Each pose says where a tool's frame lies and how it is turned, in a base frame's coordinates. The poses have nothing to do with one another.
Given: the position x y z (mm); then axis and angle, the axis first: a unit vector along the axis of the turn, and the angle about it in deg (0 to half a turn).
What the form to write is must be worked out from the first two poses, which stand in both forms.
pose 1, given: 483.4, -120.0, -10.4, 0.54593, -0.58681, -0.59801, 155.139
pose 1, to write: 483.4, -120.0, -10.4, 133.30, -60.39, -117.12
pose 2, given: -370.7, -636.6, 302.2, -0.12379, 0.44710, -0.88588, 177.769
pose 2, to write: -370.7, -636.6, 302.2, 175.50, 13.69, 54.10
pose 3, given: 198.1, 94.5, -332.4, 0.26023, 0.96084, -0.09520, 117.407
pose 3, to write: 198.1, 94.5, -332.4, -128.79, 54.77, 140.80
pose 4, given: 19.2, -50.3, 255.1, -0.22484, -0.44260, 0.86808, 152.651
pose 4, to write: 19.2, -50.3, 255.1, 165.10, -34.88, 49.33
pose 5, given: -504.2, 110.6, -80.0, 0.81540, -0.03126, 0.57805, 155.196
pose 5, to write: -504.2, 110.6, -80.0, 38.91, 62.39, 125.67
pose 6, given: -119.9, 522.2, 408.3, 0.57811, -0.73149, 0.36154, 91.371
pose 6, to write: -119.9, 522.2, 408.3, 68.17, -31.15, 82.62
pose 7, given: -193.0, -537.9, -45.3, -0.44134, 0.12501, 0.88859, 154.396
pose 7, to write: -193.0, -537.9, -45.3, 137.38, -43.77, -33.83
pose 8, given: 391.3, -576.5, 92.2, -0.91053, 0.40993, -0.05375, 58.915
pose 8, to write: 391.3, -576.5, 92.2, 8.34, 22.01, -56.06
